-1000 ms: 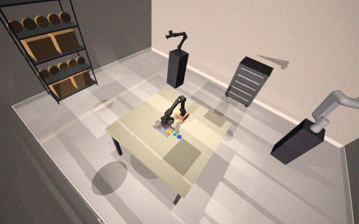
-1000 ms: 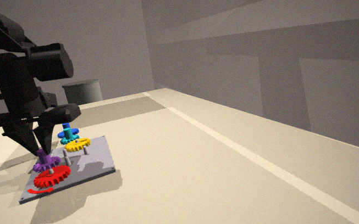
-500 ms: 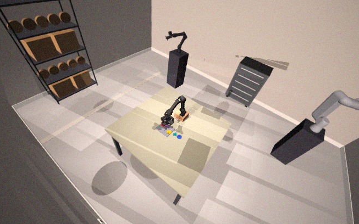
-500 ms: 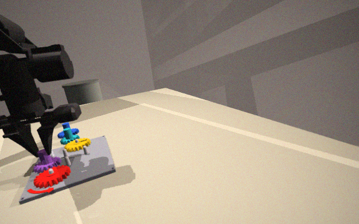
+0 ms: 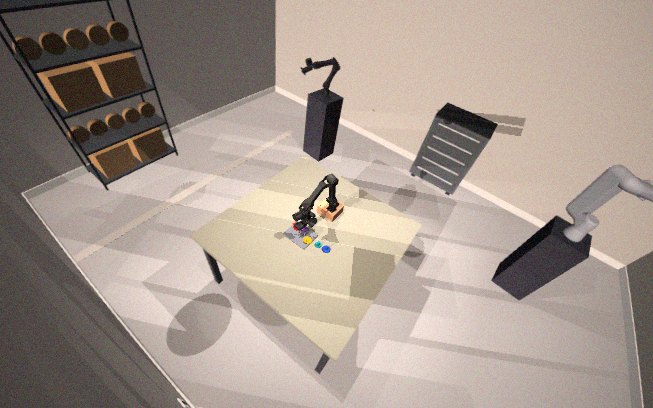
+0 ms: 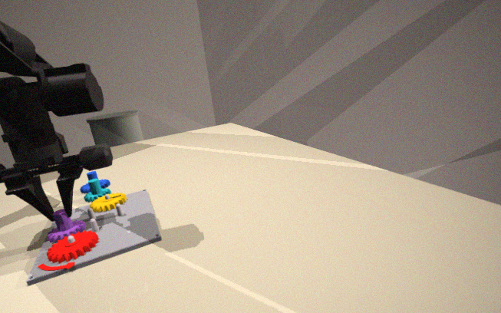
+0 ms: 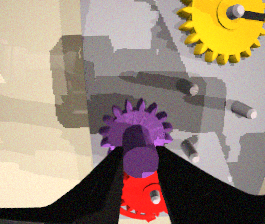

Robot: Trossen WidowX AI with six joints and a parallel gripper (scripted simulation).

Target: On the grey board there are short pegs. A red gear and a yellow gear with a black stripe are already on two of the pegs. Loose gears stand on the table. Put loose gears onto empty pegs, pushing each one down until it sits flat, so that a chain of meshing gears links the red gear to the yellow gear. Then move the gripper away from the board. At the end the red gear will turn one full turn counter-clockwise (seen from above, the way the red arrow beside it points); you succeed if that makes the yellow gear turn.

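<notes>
My gripper tip is 1 cm above the purple gear. From my gripper tip the other things lie so: grey board: 5 cm ahead, 3 cm below, 1 cm to the left; red arrow: 9 cm to the right, 3 cm below, 1 cm ahead; red gear: 5 cm to the right, 2 cm below, 2 cm ahead.
</notes>
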